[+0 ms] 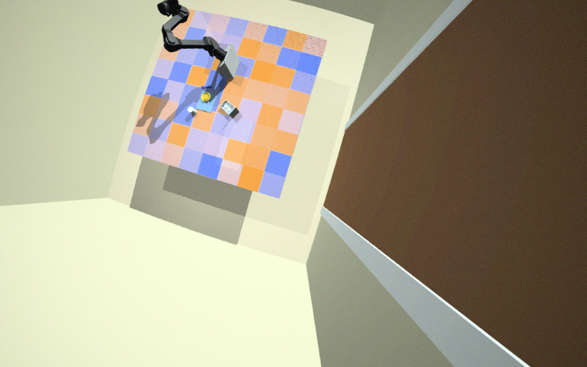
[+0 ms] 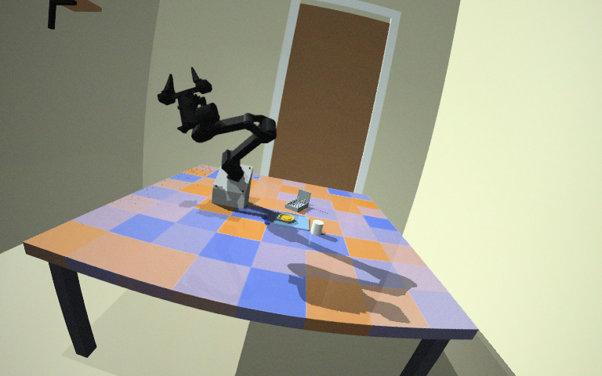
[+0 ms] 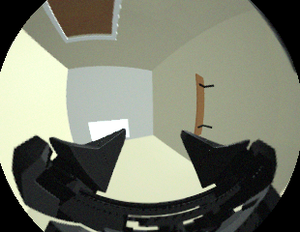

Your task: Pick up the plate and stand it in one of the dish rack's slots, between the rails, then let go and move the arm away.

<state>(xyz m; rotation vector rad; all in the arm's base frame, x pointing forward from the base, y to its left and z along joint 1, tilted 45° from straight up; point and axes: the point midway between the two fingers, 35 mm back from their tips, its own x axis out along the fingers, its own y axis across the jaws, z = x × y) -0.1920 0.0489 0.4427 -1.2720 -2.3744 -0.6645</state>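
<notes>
Now: gripper tip 52 cm above the yellow plate, 44 cm short of it and 20 cm to the right of it. Also, from my gripper tip: light blue mat: 54 cm below, 47 cm ahead, 21 cm to the left; then white cup: 58 cm ahead, 52 cm below, 15 cm to the left.
</notes>
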